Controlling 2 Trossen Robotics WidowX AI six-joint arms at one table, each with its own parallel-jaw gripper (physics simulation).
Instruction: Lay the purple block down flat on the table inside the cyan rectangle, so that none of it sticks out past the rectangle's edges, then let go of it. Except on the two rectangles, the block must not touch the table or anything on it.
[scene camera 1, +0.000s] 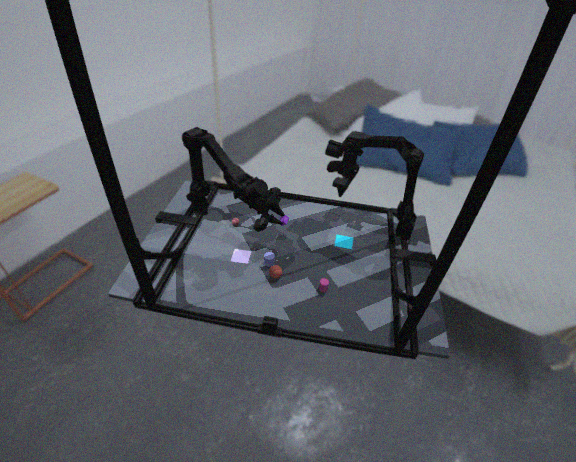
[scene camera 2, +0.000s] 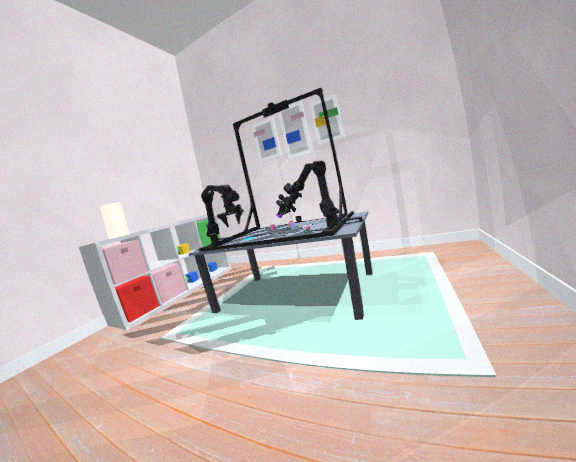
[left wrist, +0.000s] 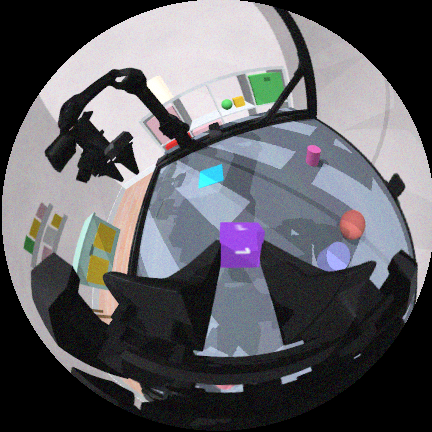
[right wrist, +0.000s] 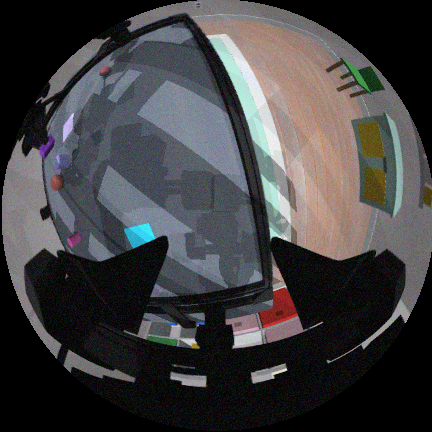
Scene:
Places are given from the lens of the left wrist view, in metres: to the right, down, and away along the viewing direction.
my left gripper (left wrist: 239, 244): 0.02, 0.02, 0.10
my right gripper (left wrist: 129, 177): -0.24, -0.10, 0.28

